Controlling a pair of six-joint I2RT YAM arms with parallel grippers.
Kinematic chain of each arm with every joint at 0, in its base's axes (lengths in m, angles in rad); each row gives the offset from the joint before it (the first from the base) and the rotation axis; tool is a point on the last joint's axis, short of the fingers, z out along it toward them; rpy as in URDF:
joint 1: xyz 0 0 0.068 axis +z
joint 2: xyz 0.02 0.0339 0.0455 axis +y
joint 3: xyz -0.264 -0.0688 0 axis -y
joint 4: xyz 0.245 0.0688 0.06 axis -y
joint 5: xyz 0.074 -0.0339 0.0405 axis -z
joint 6: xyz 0.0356 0 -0.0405 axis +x
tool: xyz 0 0 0 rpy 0 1.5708 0
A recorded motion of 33 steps. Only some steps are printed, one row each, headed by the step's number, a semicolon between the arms.
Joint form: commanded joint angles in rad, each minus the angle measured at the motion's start. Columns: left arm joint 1, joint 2, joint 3, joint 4, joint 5, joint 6; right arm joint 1, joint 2, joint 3, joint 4, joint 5, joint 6.
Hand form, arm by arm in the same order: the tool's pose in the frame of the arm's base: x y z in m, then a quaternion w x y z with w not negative. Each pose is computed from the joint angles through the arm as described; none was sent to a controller.
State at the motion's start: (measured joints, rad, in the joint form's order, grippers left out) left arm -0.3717 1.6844 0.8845 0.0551 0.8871 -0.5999; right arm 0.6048 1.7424 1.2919 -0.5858 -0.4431 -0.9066
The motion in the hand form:
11: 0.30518 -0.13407 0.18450 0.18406 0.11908 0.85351 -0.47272; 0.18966 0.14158 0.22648 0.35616 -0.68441 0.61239 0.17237
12: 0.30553 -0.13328 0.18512 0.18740 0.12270 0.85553 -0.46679; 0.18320 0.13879 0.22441 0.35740 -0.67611 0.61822 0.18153
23: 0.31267 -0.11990 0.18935 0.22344 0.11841 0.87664 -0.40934; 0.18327 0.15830 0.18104 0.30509 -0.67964 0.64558 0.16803
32: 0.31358 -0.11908 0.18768 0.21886 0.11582 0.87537 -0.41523; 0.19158 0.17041 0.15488 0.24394 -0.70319 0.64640 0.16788
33: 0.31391 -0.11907 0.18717 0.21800 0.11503 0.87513 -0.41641; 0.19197 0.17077 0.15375 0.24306 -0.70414 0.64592 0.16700
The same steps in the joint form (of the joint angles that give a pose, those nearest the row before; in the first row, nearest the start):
11: 0.0366 -0.0262 0.0307 -0.1133 -0.0583 0.1894; -0.0359 -0.5459 -0.5364 0.1268 -0.0584 -0.0282
12: 0.0385 -0.0273 0.0355 -0.1271 -0.0676 0.2072; -0.0322 -0.5770 -0.5661 0.1345 -0.0672 0.0030
23: 0.0747 -0.0354 0.0635 -0.1932 -0.1787 0.2900; 0.0487 -0.4412 -0.6333 0.2551 0.0306 0.0666
32: 0.0791 -0.0286 0.0634 -0.1894 -0.1639 0.2839; 0.0682 -0.2876 -0.5970 0.2373 0.0440 0.0199
33: 0.0796 -0.0263 0.0634 -0.1872 -0.1614 0.2817; 0.0686 -0.2823 -0.5970 0.2405 0.0456 0.0173

